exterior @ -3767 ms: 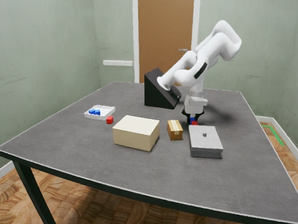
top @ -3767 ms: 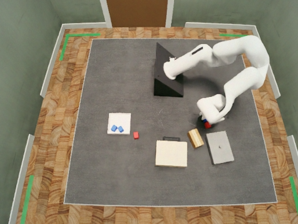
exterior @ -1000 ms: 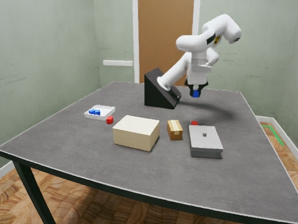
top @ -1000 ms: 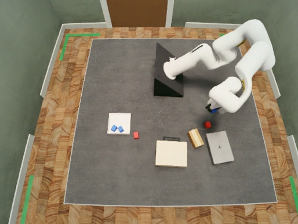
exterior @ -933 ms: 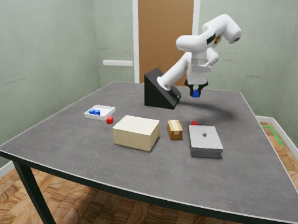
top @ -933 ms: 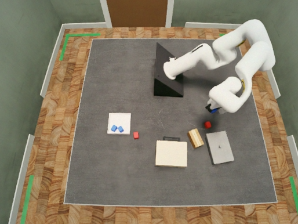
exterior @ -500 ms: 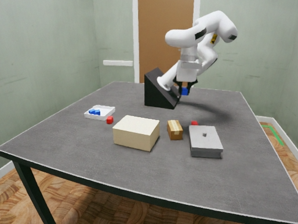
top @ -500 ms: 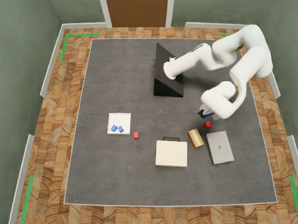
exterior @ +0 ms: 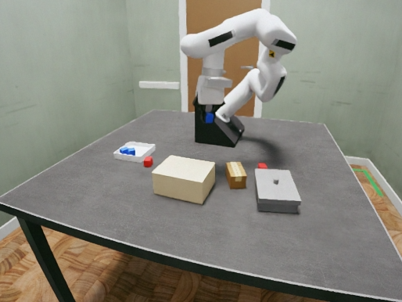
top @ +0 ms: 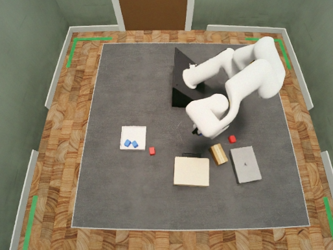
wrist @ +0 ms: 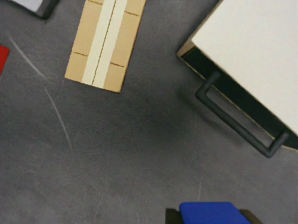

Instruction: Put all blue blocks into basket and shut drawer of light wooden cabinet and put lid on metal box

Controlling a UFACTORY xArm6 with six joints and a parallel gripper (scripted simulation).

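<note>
Now: the white basket 37 cm to the right of my hand, 21 cm below it and 4 cm behind it. From my hand the other things lie so: flat lid: 27 cm to the left, 18 cm below, 14 cm ahead; light wooden cabinet: 18 cm below, 17 cm ahead, 4 cm to the right; brown cardboard box: 19 cm below, 13 cm to the left, 8 cm ahead.
</note>
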